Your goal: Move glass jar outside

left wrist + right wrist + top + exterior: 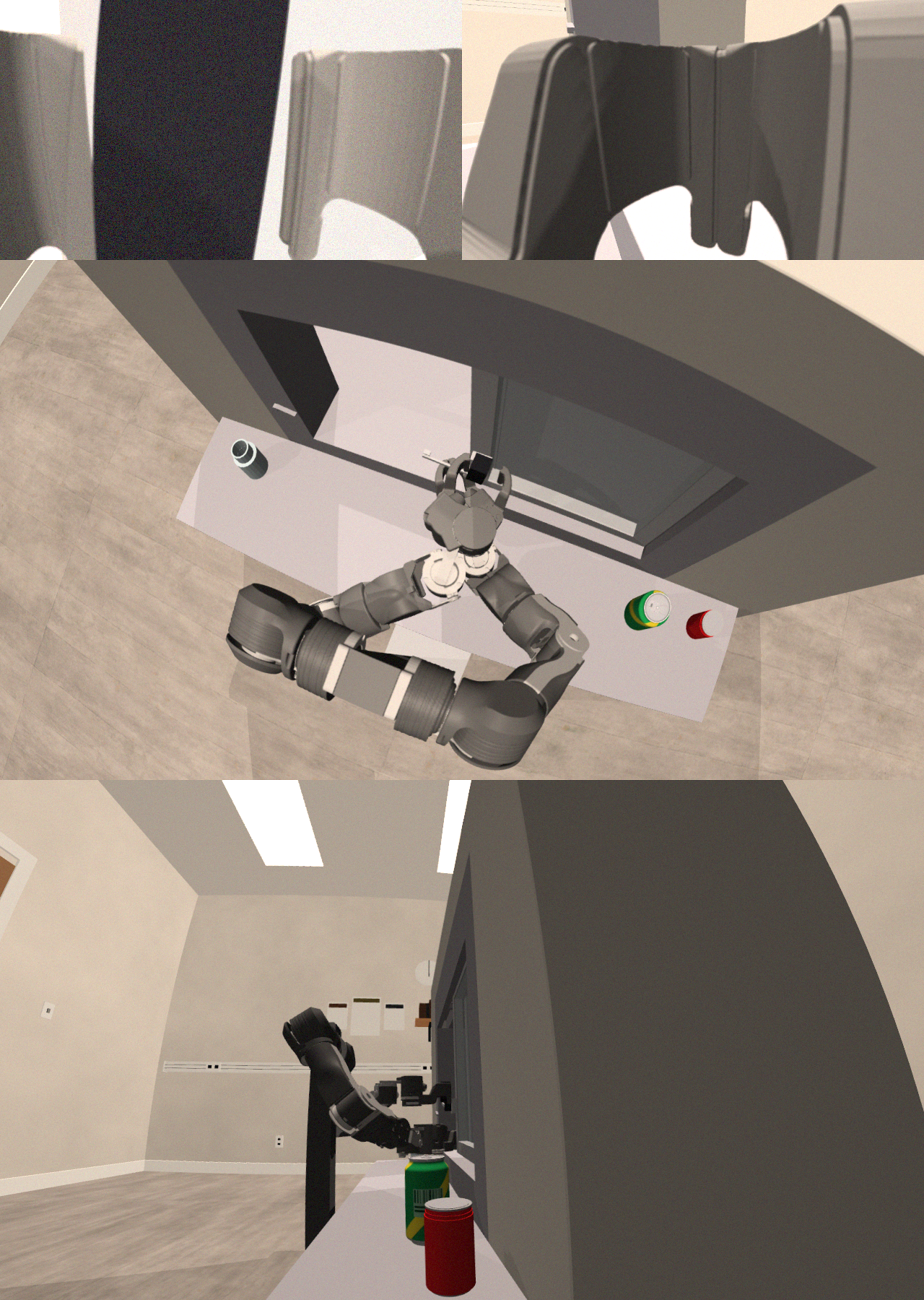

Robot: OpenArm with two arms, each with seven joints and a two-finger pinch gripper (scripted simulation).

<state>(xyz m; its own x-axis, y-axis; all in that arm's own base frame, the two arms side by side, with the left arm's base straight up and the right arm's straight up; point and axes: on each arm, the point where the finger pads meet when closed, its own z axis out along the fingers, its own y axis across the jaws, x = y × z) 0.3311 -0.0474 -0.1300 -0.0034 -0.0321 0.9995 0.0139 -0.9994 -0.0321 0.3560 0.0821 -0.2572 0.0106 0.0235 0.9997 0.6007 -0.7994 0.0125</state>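
Right now my left hand is 50 mm to the right of the black handle and 10 mm above it. From my left hand the other things lie so: sill 60 mm ahead, 20 mm to the left, 210 mm below; then upright 90 mm ahead, 20 mm to the left, 60 mm above; then glass jar 70 mm behind, 470 mm to the left, 200 mm below.
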